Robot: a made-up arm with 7 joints. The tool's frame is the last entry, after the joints. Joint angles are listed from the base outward.
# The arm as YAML. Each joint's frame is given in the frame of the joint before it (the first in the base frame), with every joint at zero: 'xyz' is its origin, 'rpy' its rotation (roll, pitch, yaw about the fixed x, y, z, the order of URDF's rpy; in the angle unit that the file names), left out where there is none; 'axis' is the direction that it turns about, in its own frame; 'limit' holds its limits. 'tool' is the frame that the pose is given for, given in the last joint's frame.
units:
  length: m
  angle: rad
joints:
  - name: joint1
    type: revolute
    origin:
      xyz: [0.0, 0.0, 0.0]
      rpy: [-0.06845, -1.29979, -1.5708]
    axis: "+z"
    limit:
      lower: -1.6
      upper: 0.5
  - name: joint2
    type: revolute
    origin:
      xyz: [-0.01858, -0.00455, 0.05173]
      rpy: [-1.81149, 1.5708, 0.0]
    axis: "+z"
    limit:
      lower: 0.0
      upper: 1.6
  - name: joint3
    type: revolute
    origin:
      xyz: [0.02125, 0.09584, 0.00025]
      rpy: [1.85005, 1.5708, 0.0]
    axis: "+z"
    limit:
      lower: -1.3
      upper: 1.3
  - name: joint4
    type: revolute
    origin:
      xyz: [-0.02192, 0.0, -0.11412]
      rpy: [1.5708, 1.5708, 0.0]
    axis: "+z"
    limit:
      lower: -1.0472
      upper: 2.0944
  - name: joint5
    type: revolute
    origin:
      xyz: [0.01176, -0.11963, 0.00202]
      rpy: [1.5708, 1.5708, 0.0]
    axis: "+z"
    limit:
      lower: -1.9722
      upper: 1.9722
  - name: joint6
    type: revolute
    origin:
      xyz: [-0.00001, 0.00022, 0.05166]
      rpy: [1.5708, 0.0, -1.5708]
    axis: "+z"
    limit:
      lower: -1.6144
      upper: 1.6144
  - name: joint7
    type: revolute
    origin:
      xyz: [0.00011, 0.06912, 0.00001]
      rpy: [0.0, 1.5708, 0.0]
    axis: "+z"
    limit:
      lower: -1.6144
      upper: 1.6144
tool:
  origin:
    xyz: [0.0, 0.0, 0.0]
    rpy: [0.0, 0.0, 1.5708]
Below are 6 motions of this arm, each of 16 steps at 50 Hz.
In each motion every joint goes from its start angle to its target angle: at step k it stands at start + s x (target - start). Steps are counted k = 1, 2, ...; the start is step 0. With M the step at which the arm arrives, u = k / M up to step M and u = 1 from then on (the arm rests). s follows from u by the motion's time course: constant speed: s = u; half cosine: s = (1 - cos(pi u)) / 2; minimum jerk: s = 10 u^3 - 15 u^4 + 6 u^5.
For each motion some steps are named. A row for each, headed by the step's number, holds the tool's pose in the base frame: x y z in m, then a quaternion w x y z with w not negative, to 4 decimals.
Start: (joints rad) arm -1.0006 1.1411 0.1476 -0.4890 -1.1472 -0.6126 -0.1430
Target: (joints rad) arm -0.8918 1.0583 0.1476 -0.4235 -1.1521 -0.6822 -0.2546
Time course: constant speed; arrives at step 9
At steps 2, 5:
2: 0.1911 0.1296 0.1614 0.6097 -0.0016 -0.7173 -0.3373
5: 0.2000 0.1353 0.1524 0.6154 -0.0075 -0.7137 -0.3344

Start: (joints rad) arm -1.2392 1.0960 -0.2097 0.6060 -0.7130 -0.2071 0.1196
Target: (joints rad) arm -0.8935 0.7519 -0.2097 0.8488 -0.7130 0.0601 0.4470
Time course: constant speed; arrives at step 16
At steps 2, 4, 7, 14, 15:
2: 0.3801 0.2452 0.0700 0.9421 0.1036 -0.2770 0.1582
4: 0.3880 0.2453 0.0397 0.9527 0.0886 -0.2270 0.1815
7: 0.3954 0.2443 -0.0075 0.9622 0.0703 -0.1493 0.2164
14: 0.3901 0.2360 -0.1211 0.9535 0.0474 0.0401 0.2949
15: 0.3867 0.2341 -0.1373 0.9487 0.0465 0.0676 0.3053

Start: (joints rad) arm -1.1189 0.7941 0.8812 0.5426 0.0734 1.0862 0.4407
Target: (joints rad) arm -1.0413 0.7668 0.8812 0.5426 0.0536 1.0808 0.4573
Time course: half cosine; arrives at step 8
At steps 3, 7, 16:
3: 0.3032 0.3506 -0.0227 0.7845 -0.1196 0.2399 0.5592
7: 0.3011 0.3504 -0.0407 0.7769 -0.1108 0.2607 0.5623
16: 0.3009 0.3504 -0.0418 0.7764 -0.1103 0.2619 0.5625

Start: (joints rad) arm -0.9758 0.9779 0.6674 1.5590 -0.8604 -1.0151 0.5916
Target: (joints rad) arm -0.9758 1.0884 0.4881 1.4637 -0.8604 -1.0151 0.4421
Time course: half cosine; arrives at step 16
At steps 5, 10, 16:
5: 0.2287 0.4105 -0.0914 0.5148 -0.1922 -0.3530 0.7573
10: 0.2257 0.4178 -0.0637 0.5575 -0.1398 -0.3947 0.7168
16: 0.2240 0.4210 -0.0458 0.5838 -0.1035 -0.4186 0.6880

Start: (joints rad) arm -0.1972 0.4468 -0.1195 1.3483 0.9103 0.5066 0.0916
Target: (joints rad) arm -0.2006 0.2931 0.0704 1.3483 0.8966 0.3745 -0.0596
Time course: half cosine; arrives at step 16
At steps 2, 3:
2: 0.0355 0.2669 -0.3986 0.4021 0.5918 0.6954 -0.0668
3: 0.0353 0.2643 -0.4002 0.4077 0.5847 0.6979 -0.0693

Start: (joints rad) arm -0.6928 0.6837 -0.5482 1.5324 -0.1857 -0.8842 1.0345
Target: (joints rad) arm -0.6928 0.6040 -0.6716 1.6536 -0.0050 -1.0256 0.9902
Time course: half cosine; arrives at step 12
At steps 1, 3, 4, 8, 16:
1: 0.2557 0.2687 -0.2860 0.8232 0.4041 -0.0770 0.3912
3: 0.2533 0.2649 -0.2899 0.8295 0.4110 -0.0760 0.3705
4: 0.2513 0.2618 -0.2929 0.8343 0.4162 -0.0750 0.3537
8: 0.2410 0.2472 -0.3066 0.8551 0.4372 -0.0691 0.2700
16: 0.2353 0.2401 -0.3129 0.8638 0.4452 -0.0652 0.2267

